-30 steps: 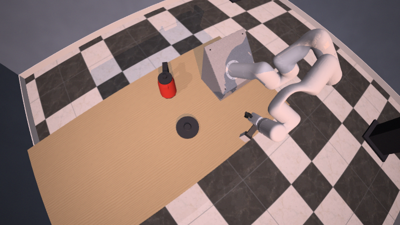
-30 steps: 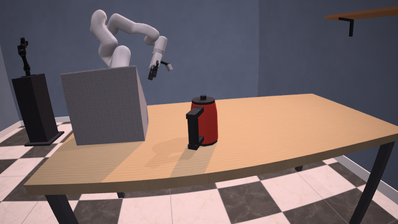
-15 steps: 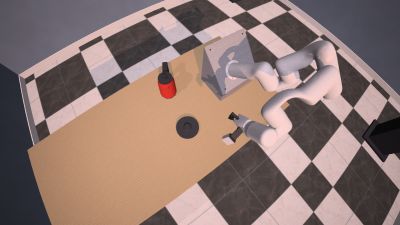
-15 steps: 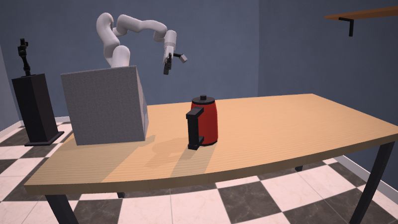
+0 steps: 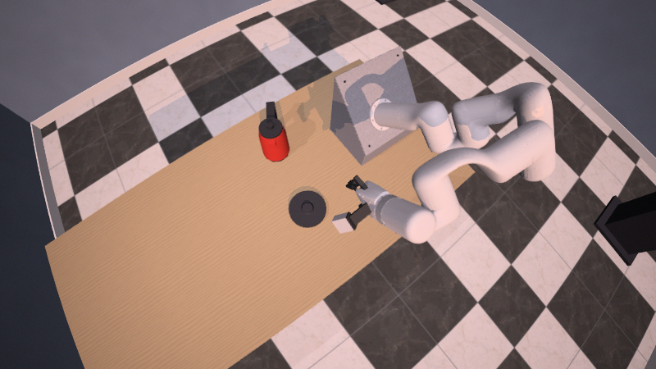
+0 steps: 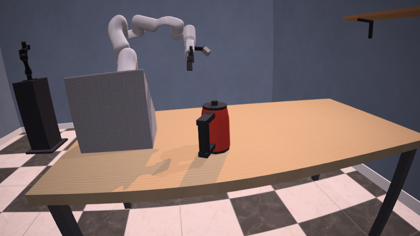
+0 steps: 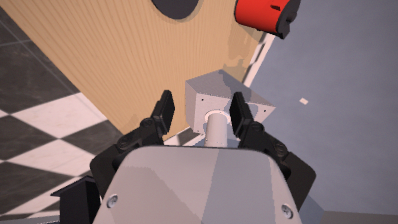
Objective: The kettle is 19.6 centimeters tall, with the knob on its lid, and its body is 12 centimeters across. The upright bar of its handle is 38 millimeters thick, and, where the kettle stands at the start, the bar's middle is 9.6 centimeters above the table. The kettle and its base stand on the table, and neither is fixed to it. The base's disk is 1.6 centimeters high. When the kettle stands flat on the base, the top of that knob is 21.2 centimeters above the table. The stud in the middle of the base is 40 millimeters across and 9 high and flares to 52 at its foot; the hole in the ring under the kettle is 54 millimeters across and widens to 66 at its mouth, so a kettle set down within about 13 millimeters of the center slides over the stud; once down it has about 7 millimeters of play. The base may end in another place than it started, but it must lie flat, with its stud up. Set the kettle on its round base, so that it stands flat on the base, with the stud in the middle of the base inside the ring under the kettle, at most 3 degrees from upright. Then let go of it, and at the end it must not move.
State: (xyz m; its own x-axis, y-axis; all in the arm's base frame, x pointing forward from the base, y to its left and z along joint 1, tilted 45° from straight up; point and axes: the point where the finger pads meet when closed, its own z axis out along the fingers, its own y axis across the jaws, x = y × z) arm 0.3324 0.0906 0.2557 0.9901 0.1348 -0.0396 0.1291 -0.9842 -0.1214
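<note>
Right now my hand is 6 cm short of the kettle, 46 cm to the left of it and 21 cm above it. From my hand the other things lie so: round black base (10 cm ahead, 13 cm to the right, 29 cm below).
</note>
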